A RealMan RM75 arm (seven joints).
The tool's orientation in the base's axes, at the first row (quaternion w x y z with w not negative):
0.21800, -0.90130, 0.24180, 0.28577
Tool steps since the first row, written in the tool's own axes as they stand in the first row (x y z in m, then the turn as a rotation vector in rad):
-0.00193, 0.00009, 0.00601, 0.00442, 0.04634, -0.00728
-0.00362, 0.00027, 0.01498, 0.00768, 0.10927, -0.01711
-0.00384, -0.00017, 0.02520, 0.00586, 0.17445, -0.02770
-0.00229, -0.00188, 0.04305, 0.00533, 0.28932, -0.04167
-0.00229, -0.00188, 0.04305, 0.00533, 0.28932, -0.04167
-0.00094, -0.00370, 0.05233, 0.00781, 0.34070, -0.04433
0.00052, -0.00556, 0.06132, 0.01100, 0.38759, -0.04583
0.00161, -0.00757, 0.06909, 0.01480, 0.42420, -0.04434
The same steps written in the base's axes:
-0.00390, 0.00372, -0.00328, -0.01981, -0.04176, -0.00915
-0.00889, 0.00887, -0.00893, -0.04870, -0.09759, -0.01992
-0.01299, 0.01471, -0.01626, -0.08221, -0.15401, -0.02754
-0.01823, 0.02506, -0.03003, -0.14125, -0.25178, -0.04611
-0.01823, 0.02506, -0.03003, -0.14125, -0.25178, -0.04611
-0.02004, 0.03100, -0.03728, -0.16717, -0.29446, -0.05877
-0.02163, 0.03679, -0.04438, -0.19054, -0.33319, -0.07158
-0.02291, 0.04216, -0.05031, -0.20893, -0.36244, -0.08437

